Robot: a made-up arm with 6 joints. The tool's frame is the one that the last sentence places. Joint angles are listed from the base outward.
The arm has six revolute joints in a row. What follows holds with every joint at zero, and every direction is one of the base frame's.
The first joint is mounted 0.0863 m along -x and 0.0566 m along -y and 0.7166 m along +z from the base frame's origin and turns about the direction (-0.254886, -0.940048, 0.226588).
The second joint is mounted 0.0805 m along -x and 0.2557 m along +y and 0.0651 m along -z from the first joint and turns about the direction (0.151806, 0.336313, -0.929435).
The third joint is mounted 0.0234 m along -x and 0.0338 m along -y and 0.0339 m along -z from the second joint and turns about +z.
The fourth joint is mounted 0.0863 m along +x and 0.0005 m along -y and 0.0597 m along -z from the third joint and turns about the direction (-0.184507, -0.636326, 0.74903).
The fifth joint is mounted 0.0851 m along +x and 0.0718 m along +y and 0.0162 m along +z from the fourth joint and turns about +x.
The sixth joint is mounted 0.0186 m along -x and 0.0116 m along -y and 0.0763 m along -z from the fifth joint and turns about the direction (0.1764, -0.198, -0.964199).
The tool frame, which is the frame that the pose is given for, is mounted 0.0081 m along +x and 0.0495 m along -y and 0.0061 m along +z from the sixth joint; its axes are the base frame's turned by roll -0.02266, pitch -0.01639 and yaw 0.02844 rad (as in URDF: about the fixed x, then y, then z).
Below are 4 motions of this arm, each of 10 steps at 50 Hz.
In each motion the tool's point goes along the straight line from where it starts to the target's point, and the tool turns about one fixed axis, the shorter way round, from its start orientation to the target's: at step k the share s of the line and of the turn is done. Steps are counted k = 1, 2, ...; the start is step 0. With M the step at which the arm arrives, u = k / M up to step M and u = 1 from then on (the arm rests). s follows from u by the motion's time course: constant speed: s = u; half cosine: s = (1 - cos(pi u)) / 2; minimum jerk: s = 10 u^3 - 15 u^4 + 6 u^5.
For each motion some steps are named. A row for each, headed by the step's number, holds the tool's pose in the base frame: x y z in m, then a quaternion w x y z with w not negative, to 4 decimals.
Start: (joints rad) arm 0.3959 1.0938 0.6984 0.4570 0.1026 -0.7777
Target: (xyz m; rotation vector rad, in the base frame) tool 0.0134 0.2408 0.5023 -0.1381 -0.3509 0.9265
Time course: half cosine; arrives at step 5
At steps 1, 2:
1: 0.0139 0.2353 0.5014 0.8890 -0.0673 -0.1603 0.4236
2: 0.0138 0.2368 0.5017 0.8859 -0.0670 -0.1625 0.4293

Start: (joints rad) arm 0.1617 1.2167 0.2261 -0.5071 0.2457 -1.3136
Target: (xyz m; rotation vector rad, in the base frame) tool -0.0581 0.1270 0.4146 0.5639 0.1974 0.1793
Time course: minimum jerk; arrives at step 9
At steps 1, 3, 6, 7, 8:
1: -0.0681 0.1321 0.4066 0.9398 0.3217 0.1076 0.0412
3: -0.0661 0.1311 0.4082 0.9425 0.3129 0.1055 0.0506
6: -0.0602 0.1281 0.4129 0.9496 0.2869 0.0994 0.0782
7: -0.0589 0.1274 0.4140 0.9510 0.2809 0.0979 0.0846
8: -0.0582 0.1271 0.4145 0.9516 0.2779 0.0972 0.0877

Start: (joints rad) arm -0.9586 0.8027 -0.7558 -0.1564 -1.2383 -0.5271
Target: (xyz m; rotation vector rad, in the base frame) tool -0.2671 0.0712 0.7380 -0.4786 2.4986 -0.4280
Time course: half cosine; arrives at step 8
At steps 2, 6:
2: -0.2682 0.0735 0.7475 0.2659 -0.1684 0.9349 -0.1640
6: -0.2673 0.0716 0.7396 0.2753 -0.1766 0.9313 -0.1602

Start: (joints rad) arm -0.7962 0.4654 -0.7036 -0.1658 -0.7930 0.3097
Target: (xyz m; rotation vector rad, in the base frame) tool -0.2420 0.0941 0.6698 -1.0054 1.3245 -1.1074
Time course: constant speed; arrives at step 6
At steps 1, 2, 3, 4, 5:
1: -0.2445 0.0933 0.6728 0.5277 -0.4186 0.5781 -0.4605
2: -0.2440 0.0934 0.6722 0.5304 -0.4196 0.5740 -0.4617
3: -0.2435 0.0936 0.6716 0.5331 -0.4205 0.5699 -0.4628
4: -0.2430 0.0938 0.6710 0.5358 -0.4214 0.5658 -0.4639
5: -0.2425 0.0939 0.6704 0.5385 -0.4223 0.5616 -0.4650

